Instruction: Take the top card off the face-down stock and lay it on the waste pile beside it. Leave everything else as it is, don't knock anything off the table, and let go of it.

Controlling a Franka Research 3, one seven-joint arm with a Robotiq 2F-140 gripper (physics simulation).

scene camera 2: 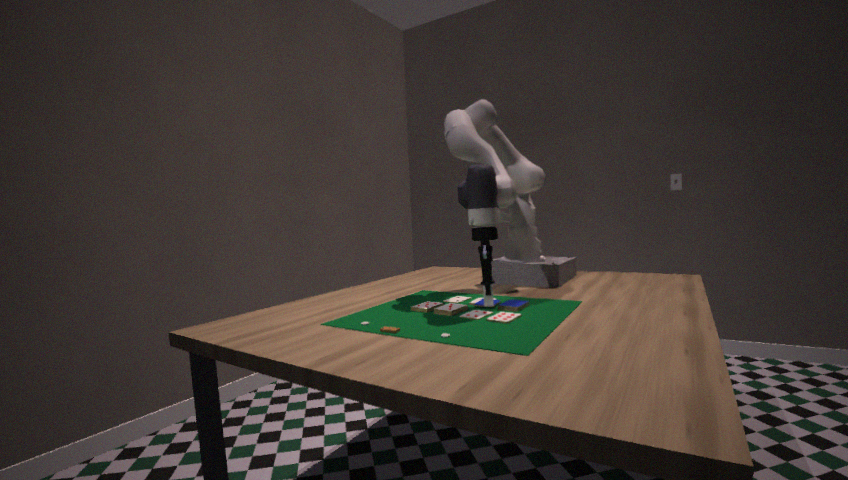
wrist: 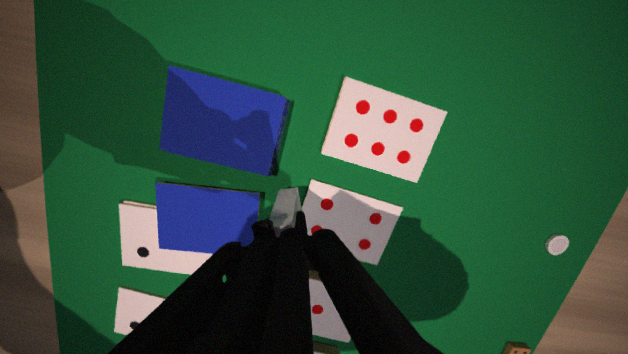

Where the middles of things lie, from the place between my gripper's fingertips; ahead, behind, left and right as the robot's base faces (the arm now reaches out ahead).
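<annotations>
I look at the green mat (scene camera 2: 522,336), which is 80 mm to the right of my gripper, 40 mm ahead of it and 30 mm below it. There is a black-dot card (wrist: 133,306) too, and it lies 150 mm to the right of my hand, 130 mm behind it and 10 mm below it.
</annotations>
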